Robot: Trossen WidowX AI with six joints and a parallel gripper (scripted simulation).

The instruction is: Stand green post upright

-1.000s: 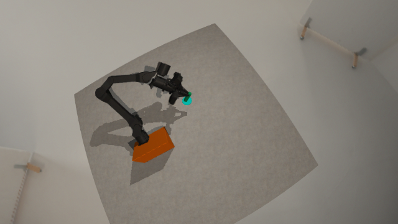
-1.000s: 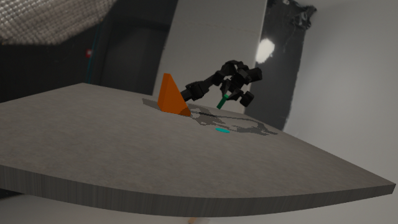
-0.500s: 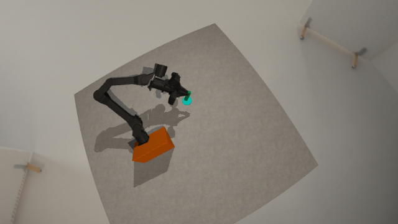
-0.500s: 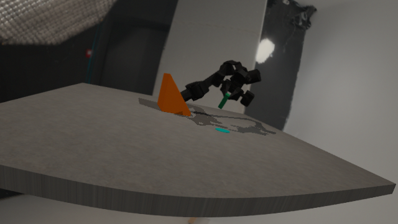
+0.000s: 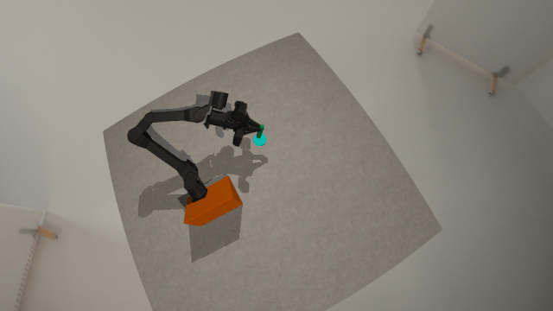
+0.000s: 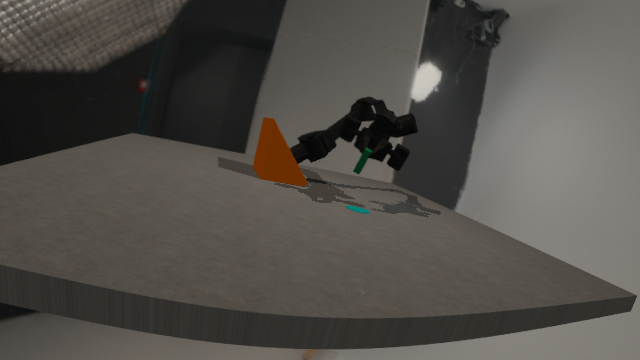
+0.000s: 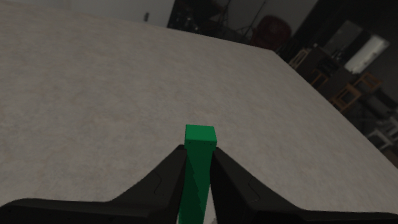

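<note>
The cyan circle is 140 mm below my gripper tip, 20 mm to the left of it and 20 mm behind it. The rest, counted from my gripper tip: green post: 20 mm below, 10 mm behind.
</note>
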